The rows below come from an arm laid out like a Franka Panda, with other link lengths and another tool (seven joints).
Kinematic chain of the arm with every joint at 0, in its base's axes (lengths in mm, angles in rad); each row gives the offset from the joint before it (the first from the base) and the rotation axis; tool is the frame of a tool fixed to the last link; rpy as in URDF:
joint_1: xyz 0 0 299.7 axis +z
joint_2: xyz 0 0 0 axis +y
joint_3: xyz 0 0 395 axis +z
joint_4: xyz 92.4 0 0 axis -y
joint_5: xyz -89.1 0 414.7 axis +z
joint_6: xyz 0 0 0 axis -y
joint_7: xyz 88.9 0 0 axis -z
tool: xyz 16 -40 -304.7 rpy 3.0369 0 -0.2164
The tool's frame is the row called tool.
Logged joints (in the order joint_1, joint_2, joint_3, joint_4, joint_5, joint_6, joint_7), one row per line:
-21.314, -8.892, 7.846, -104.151, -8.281, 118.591, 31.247
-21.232, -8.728, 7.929, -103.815, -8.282, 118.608, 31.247
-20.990, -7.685, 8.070, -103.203, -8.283, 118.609, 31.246
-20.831, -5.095, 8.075, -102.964, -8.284, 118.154, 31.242
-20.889, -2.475, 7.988, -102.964, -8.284, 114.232, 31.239
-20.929, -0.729, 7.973, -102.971, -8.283, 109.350, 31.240
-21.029, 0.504, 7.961, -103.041, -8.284, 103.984, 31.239
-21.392, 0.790, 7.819, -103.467, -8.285, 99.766, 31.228
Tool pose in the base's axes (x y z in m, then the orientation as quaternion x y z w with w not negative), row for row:
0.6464, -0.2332, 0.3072, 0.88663, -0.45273, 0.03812, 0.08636
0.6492, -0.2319, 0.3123, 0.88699, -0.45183, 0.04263, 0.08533
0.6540, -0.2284, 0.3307, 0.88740, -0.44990, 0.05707, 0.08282
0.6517, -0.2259, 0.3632, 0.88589, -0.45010, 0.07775, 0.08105
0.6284, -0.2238, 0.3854, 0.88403, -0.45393, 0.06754, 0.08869
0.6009, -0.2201, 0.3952, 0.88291, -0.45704, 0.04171, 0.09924
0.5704, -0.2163, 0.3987, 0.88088, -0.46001, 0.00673, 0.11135
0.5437, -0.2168, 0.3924, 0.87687, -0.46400, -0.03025, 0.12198
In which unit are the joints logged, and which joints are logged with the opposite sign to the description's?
The joints are logged in degrees. Opposite sign: joint_2.
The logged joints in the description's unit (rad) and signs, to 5 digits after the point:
-0.37200, 0.15519, 0.13694, -1.81778, -0.14453, 2.06980, 0.54536
-0.37057, 0.15233, 0.13839, -1.81191, -0.14455, 2.07010, 0.54536
-0.36634, 0.13413, 0.14085, -1.80123, -0.14457, 2.07012, 0.54535
-0.36357, 0.08892, 0.14094, -1.79706, -0.14458, 2.06218, 0.54528
-0.36458, 0.04320, 0.13942, -1.79706, -0.14458, 1.99372, 0.54522
-0.36528, 0.01272, 0.13916, -1.79718, -0.14457, 1.90852, 0.54524
-0.36703, -0.00880, 0.13895, -1.79840, -0.14458, 1.81486, 0.54522
-0.37336, -0.01379, 0.13647, -1.80584, -0.14460, 1.74125, 0.54503

